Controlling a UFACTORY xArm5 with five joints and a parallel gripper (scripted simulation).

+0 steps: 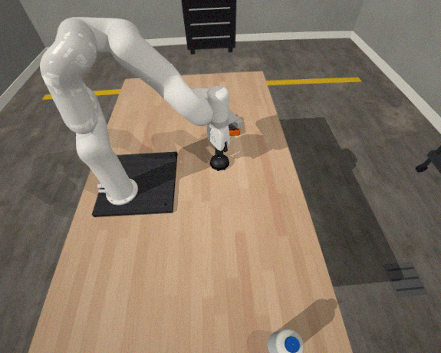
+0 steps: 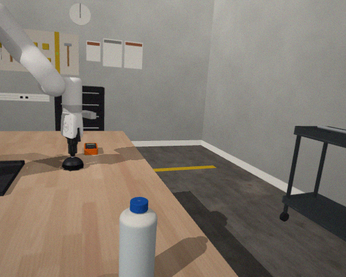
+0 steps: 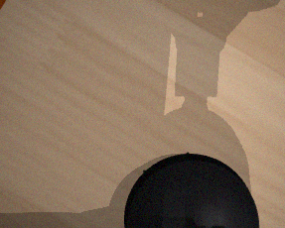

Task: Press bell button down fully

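Now: the button 30 mm below my hand. Also, from my hand: black dome bell 40 mm below; orange multimeter 70 mm ahead, 250 mm to the left, 70 mm below.
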